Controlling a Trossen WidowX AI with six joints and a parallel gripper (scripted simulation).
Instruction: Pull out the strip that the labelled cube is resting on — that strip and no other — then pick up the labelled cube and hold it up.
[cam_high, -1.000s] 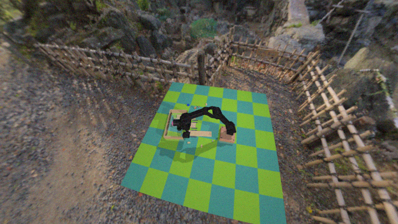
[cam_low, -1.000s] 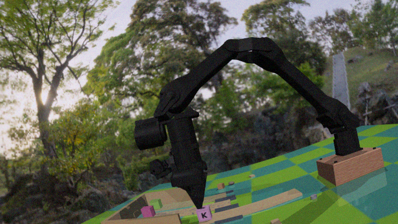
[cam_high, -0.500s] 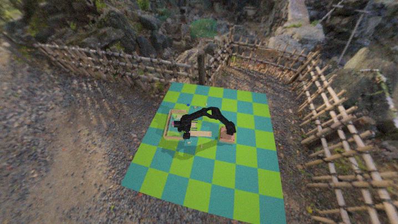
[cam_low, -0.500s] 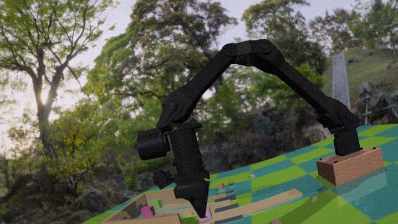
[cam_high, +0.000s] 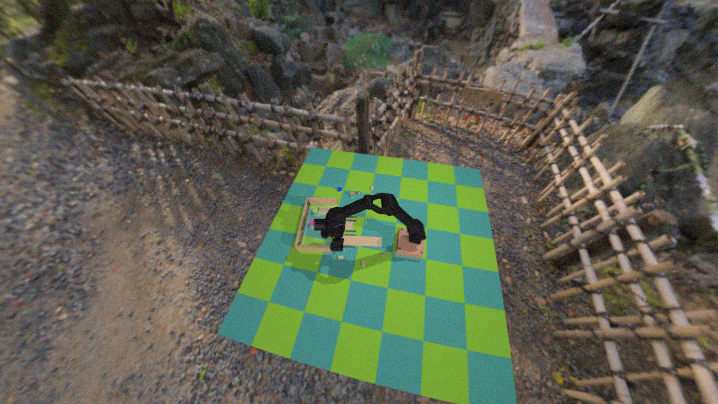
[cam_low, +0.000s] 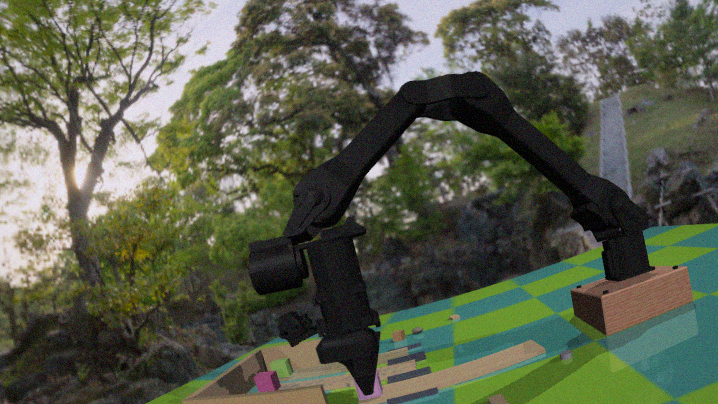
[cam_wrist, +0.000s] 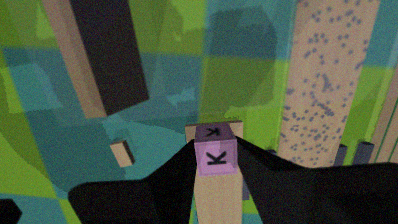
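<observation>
The wooden strip lies 11 cm behind my gripper tip, 2 cm to the right of it and 1 cm below it. The rest, counted from my gripper tip: labelled cube: 1 cm above.
</observation>
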